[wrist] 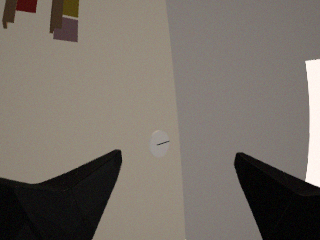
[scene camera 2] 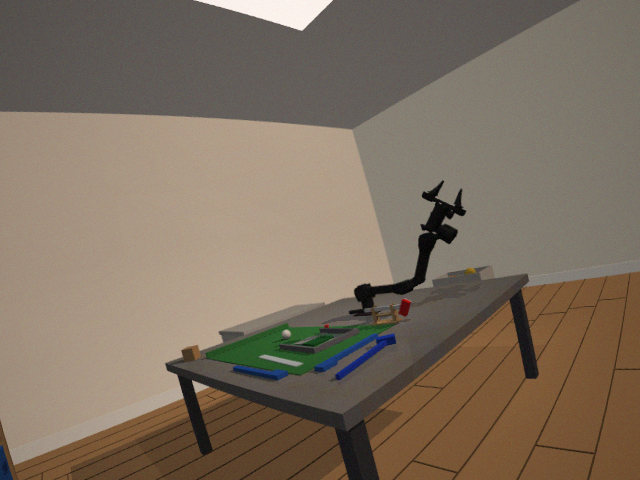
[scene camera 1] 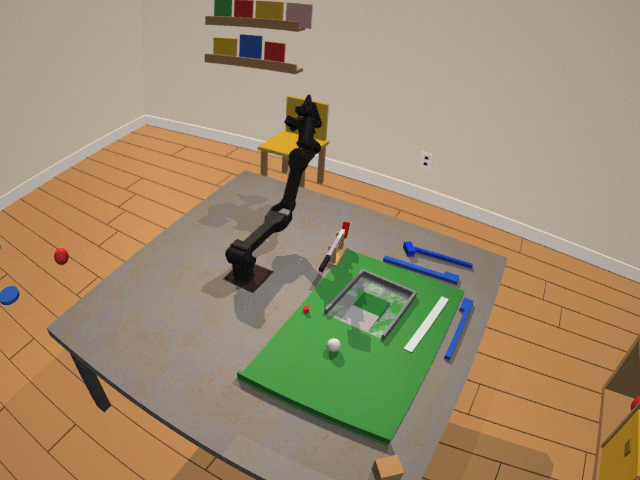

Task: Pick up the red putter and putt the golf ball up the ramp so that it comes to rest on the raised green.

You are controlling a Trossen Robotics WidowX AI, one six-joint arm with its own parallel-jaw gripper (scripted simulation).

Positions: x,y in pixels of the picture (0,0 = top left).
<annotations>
The gripper shows in the wrist view (pixel 178 158), in scene camera 2 and in scene camera 1. The same spot on a green mat: (scene camera 1: pixel 369 381) is (scene camera 2: pixel 253 349). One and the same spot on the gripper: (scene camera 2: pixel 434 192) is (scene camera 1: pixel 312 106).
</annotations>
